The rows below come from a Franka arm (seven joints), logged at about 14 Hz.
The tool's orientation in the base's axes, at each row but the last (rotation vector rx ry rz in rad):
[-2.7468 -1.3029 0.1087]
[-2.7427 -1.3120 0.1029]
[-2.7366 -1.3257 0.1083]
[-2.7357 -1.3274 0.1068]
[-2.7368 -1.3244 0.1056]
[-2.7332 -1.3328 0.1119]
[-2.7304 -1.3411 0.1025]
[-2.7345 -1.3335 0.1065]
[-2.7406 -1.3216 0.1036]
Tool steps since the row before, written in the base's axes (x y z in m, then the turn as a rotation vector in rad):
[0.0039 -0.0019 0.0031 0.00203 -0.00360 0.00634]
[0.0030 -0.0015 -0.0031 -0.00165 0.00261 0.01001]
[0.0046 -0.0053 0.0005 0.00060 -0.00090 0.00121]
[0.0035 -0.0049 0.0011 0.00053 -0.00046 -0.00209]
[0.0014 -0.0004 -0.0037 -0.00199 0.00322 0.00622]
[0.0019 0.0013 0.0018 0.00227 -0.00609 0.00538]
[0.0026 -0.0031 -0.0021 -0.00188 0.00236 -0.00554]
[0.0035 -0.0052 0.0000 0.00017 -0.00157 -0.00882]
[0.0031 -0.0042 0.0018 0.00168 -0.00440 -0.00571]
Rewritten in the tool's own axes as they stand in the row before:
[0.0009 0.0038 -0.0036 -0.00165 0.00306 -0.00672]
[0.0008 0.0036 0.0027 0.00082 -0.00409 -0.00961]
[-0.0013 0.0068 -0.0013 -0.00036 0.00088 -0.00132]
[-0.0017 0.0056 -0.0017 0.00001 0.00095 0.00199]
[0.0006 0.0018 0.0035 0.00118 -0.00428 -0.00577]
[0.0022 0.0005 -0.0019 -0.00353 0.00485 -0.00593]
[-0.0008 0.0042 0.0016 0.00082 -0.00226 0.00583]
[-0.0019 0.0059 -0.0007 -0.00096 0.00213 0.00865]
[-0.0014 0.0048 -0.0024 -0.00229 0.00470 0.00524]

